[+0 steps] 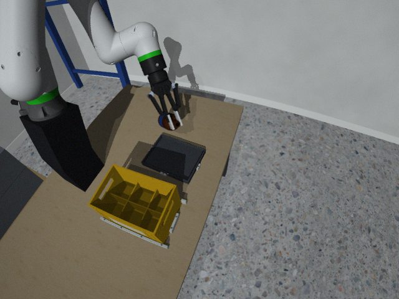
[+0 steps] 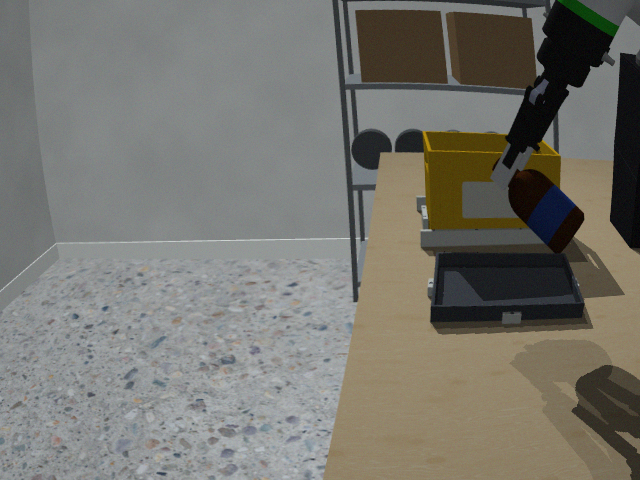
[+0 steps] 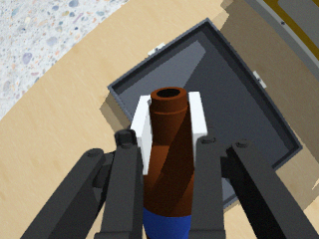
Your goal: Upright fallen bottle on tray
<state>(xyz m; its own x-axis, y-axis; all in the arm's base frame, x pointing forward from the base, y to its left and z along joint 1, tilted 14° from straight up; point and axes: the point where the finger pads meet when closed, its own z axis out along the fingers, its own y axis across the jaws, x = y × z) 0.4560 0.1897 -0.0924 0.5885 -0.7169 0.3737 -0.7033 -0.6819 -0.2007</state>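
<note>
My hand is 3 cm past the brown bottle, 3 cm to the right of it and 4 cm above it. Also, from my hand: dark grey tray: 2 cm behind, 4 cm to the right, 21 cm below; yellow crate: 7 cm behind, 33 cm to the right, 14 cm below.
</note>
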